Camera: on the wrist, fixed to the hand. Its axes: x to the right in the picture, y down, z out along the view.
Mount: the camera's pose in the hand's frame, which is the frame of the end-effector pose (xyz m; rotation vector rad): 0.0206 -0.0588 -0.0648 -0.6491 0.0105 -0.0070
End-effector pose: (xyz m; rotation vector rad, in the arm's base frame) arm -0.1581 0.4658 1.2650 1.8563 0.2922 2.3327
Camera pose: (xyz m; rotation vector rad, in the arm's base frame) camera -0.2263 0.5237 1.2562 1.5054 -0.4125 2.0769
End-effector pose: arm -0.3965 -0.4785 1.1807 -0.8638 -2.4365 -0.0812
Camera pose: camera -0.4140 -0.5284 1.2534 -1.1089 -2.4223 -0.9136
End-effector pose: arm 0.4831 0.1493 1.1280 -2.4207 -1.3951 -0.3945
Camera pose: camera 0.4368 0.1670 1.2030 2.4913 1.2314 0.8529
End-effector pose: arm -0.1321 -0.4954 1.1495 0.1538 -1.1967 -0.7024
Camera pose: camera -0.0952 -0.5692 1.1138 -0.3794 -0.9064 -1.0585
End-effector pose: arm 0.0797 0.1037 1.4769 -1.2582 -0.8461 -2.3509
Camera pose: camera -0.0047 0.1064 1.4462 -1.4561 -0.0591 -2.7386
